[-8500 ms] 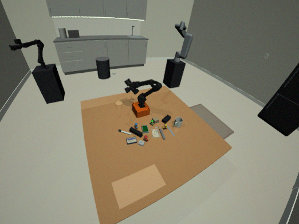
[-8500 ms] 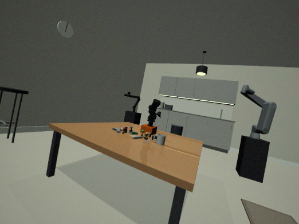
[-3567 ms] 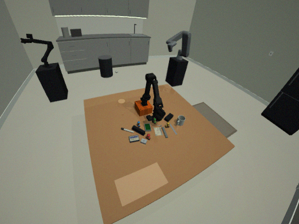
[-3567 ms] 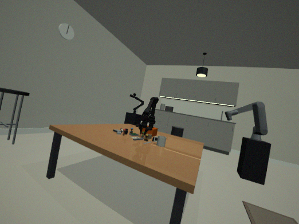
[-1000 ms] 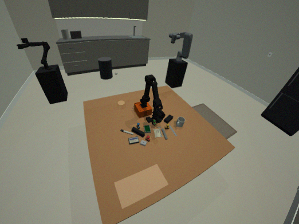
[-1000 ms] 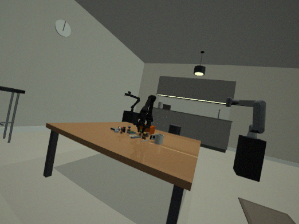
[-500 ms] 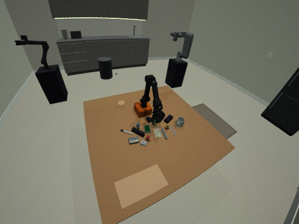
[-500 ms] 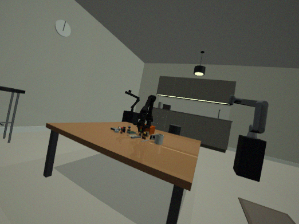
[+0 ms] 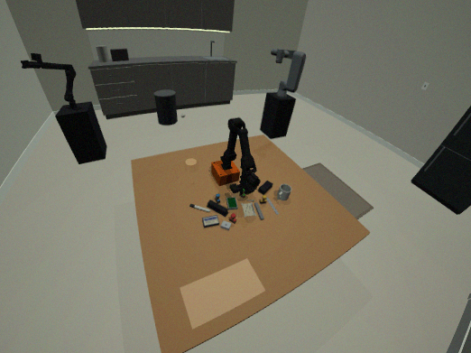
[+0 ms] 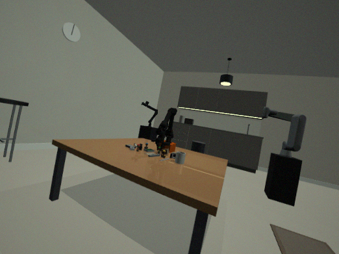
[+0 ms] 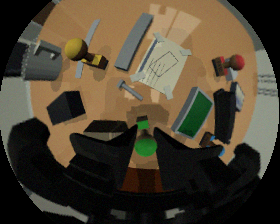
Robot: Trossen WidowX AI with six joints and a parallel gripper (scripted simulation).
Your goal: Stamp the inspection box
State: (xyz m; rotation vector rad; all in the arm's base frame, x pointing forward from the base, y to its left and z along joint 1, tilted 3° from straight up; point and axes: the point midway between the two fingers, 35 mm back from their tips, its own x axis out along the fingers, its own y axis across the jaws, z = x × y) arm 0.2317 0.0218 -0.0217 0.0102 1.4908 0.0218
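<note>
The green ink pad lies 90 mm to the right of my gripper tip, 30 mm ahead of it and 20 mm below it. From my gripper tip the other things lie so: inspection card: 110 mm ahead, 30 mm below, 20 mm to the right; then bolt: 50 mm ahead, 40 mm to the left, 20 mm below; then PASS stamp: 10 mm below, 10 mm behind.
</note>
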